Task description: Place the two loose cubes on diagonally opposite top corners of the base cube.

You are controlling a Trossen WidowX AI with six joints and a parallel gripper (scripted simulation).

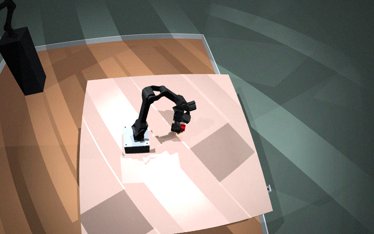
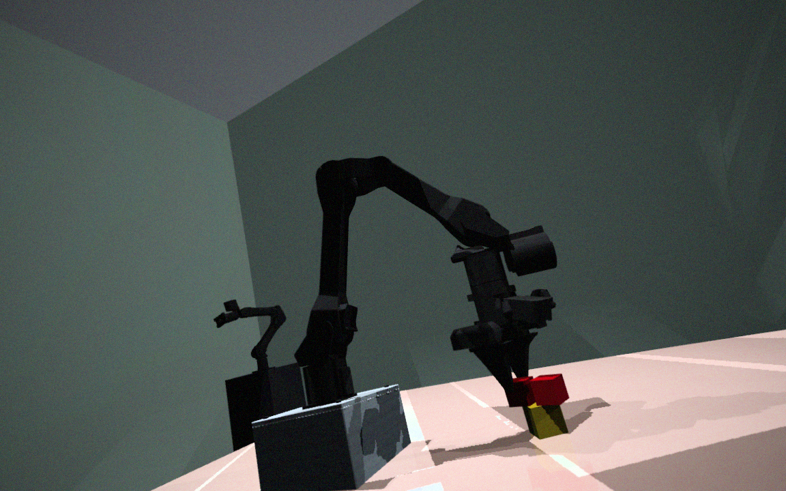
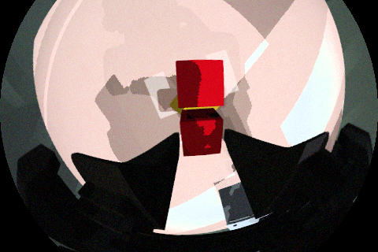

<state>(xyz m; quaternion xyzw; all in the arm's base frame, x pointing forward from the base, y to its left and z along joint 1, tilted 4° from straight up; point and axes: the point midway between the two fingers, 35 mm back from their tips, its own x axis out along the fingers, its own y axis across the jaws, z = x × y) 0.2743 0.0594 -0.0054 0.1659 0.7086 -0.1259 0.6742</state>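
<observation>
My gripper tip is now 4 cm short of the red cube and 2 cm to the left of it. From my gripper tip the other things lie so: yellow cube (4 cm below, 2 cm ahead, 1 cm to the right).
</observation>
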